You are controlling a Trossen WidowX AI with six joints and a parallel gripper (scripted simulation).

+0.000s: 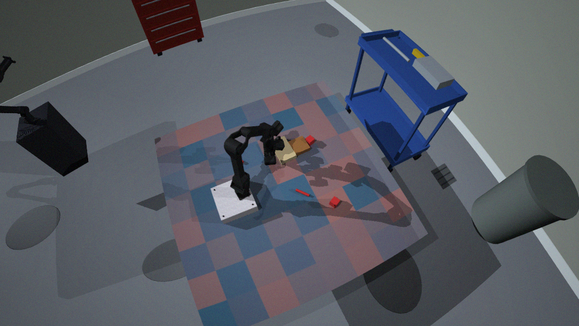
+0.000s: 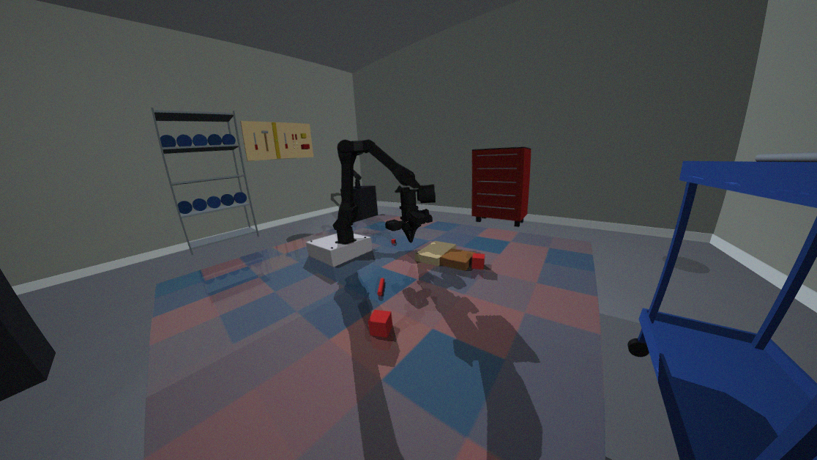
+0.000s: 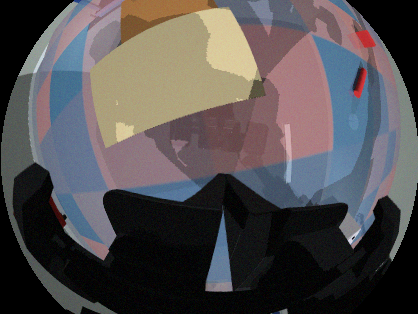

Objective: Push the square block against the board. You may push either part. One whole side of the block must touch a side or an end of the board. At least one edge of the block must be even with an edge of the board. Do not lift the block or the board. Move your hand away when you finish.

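Right now my gripper tip is 10 cm short of the board, 4 cm above it and 2 cm to the right of it. The rest, counted from my gripper tip: red stick 27 cm to the right, 5 cm ahead, 4 cm below; then square block 20 cm ahead, 4 cm below; then tiny red piece 15 cm behind, 8 cm to the left, 4 cm below.
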